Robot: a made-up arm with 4 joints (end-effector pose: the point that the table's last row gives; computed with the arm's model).
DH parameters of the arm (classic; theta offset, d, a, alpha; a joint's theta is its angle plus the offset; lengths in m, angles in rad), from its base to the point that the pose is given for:
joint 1: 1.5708 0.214 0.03 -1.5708
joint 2: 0 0.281 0.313 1.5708
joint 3: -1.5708 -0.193 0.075 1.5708
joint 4: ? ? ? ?
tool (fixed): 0 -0.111 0 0
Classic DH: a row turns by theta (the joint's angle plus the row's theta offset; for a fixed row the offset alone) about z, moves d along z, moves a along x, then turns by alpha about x.
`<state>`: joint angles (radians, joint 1 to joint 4).
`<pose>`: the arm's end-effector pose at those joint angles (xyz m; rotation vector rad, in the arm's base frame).
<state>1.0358 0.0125 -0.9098 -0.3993</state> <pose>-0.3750 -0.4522 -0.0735 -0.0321 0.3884 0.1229</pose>
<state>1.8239 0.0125 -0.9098 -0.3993</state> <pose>0.0561 -0.5847 -0.0735 -0.1849 0.3583 0.9007</pose>
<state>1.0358 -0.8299 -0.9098 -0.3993</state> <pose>-0.5417 -0.3534 0.0689 0.4479 1.0775 0.2154</pose>
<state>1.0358 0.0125 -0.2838 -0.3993</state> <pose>-0.1618 -0.3441 -0.0719 -0.1600 0.3724 0.7396</pose>
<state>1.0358 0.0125 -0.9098 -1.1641</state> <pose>-0.4226 -0.4577 -0.0040 -0.0795 1.1521 0.1072</pose>
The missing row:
joint 4: 0 0.388 -0.022 -1.5708
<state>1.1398 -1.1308 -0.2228 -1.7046</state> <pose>-0.2995 -0.3003 0.0946 -0.0202 2.1629 1.5272</pose>
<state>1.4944 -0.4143 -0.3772 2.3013</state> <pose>-0.0028 -0.2642 0.0454 1.2713 -1.6766 0.2433</pose>
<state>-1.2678 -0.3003 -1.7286 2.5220</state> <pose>0.0549 0.7390 0.1684 -2.7177 -0.1758 -1.3344</pose>
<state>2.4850 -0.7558 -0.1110 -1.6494</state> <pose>0.2276 -0.2906 0.0486 1.7488 -1.5365 -2.0352</pose>
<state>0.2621 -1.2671 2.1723 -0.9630</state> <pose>-0.0529 0.4099 0.6284 -0.1154 -0.7326 2.0291</pose>
